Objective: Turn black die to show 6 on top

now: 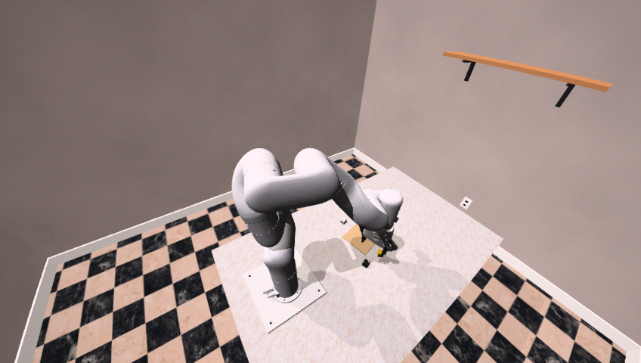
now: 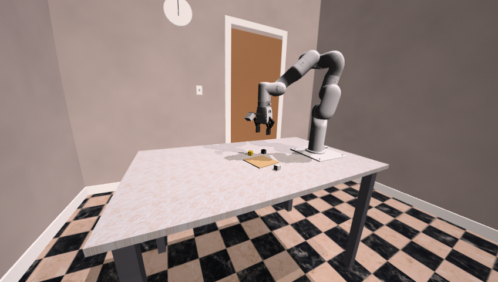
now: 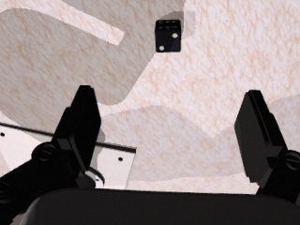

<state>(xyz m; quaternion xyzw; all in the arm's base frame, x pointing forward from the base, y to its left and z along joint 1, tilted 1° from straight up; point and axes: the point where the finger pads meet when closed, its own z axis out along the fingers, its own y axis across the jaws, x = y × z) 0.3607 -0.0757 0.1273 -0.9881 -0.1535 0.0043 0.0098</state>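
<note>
The black die is 130 mm below my hand and 10 mm behind it. Also, from my hand: white die (250 mm to the left, 130 mm below, 40 mm ahead); tan mat (140 mm below, 120 mm to the left, 60 mm ahead); yellow die (130 mm below, 80 mm ahead).
</note>
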